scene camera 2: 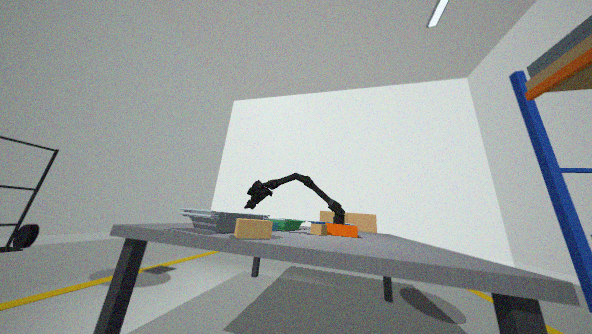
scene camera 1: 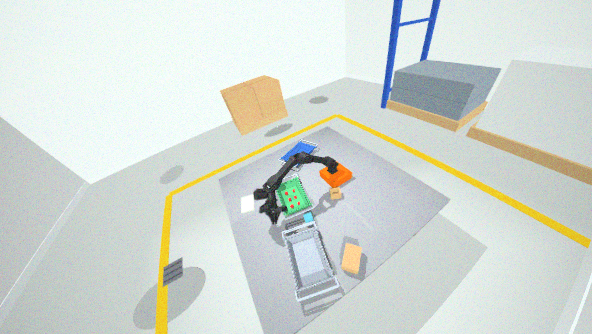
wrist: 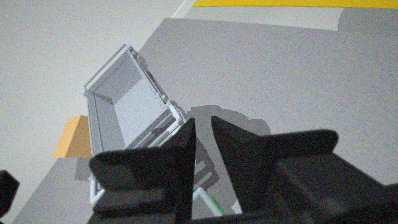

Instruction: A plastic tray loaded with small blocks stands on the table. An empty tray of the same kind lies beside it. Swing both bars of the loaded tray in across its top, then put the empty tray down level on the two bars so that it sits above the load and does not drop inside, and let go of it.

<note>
I see my gripper (wrist: pixel 203 121) and a tan box (wrist: pixel 74 142).
</note>
